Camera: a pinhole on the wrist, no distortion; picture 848 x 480 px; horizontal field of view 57.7 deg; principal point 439.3 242.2 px. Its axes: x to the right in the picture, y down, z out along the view. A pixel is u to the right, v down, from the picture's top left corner.
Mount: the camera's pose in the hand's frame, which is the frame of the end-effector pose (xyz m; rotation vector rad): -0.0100 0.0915 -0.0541 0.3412 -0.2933 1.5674
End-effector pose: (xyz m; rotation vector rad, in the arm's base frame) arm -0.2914 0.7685 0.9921 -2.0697 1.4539 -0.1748
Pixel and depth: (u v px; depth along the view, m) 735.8 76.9 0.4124
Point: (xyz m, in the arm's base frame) -0.1543 0.8220 0.6167
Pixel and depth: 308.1 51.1 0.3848
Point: -0.0405 0.8127 0.8121
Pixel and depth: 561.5 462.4 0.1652
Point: -0.3053 0.8468 0.8882
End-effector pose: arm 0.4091 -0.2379 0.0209 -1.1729 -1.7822 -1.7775
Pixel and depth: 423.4 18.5 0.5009
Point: 0.3532 0.1992 0.0077
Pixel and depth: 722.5 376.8 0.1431
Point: 0.5189 -0.1651 0.0372
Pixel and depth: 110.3 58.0 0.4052
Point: 0.2527 0.0577 -0.0813
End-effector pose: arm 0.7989 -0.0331 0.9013 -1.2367 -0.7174 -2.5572
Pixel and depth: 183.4 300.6 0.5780
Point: 0.9702 0.4412 0.9851
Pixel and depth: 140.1 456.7 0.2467
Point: 0.8978 0.1172 0.8880
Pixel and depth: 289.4 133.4 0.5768
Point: 0.9408 0.3914 1.1221
